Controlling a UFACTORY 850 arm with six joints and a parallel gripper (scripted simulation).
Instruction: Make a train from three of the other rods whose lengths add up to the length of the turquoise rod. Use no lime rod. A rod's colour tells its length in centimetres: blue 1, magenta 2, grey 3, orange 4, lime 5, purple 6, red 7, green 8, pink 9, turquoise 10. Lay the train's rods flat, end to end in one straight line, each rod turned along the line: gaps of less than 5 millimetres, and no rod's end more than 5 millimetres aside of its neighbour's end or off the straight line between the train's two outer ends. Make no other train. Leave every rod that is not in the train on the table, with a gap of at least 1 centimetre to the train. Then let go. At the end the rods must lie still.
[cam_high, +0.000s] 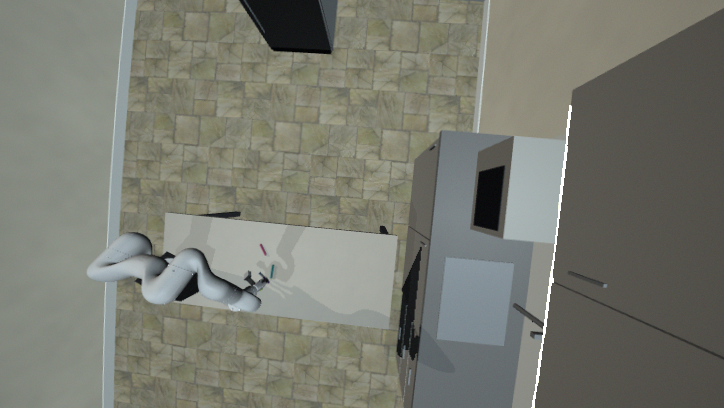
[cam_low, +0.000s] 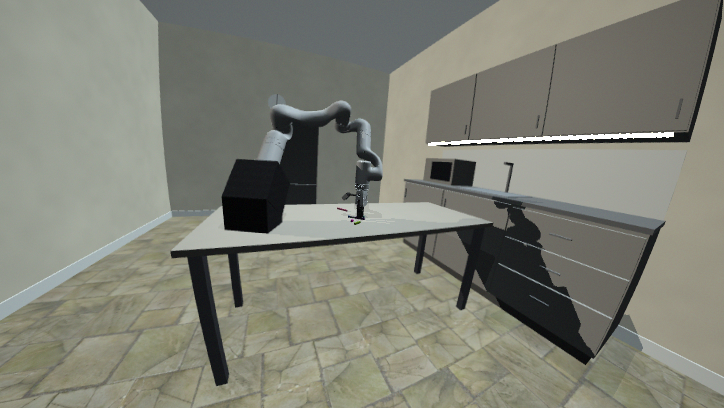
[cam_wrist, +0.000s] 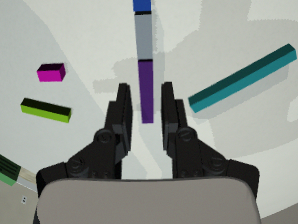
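Now: hand 3 cm above the purple rod. Also, from my hand: grey rod (4 cm behind, 3 cm to the left, 3 cm below); then magenta rod (6 cm behind, 4 cm to the right, 3 cm below); then small blue rod (5 cm behind, 4 cm to the left, 3 cm below).
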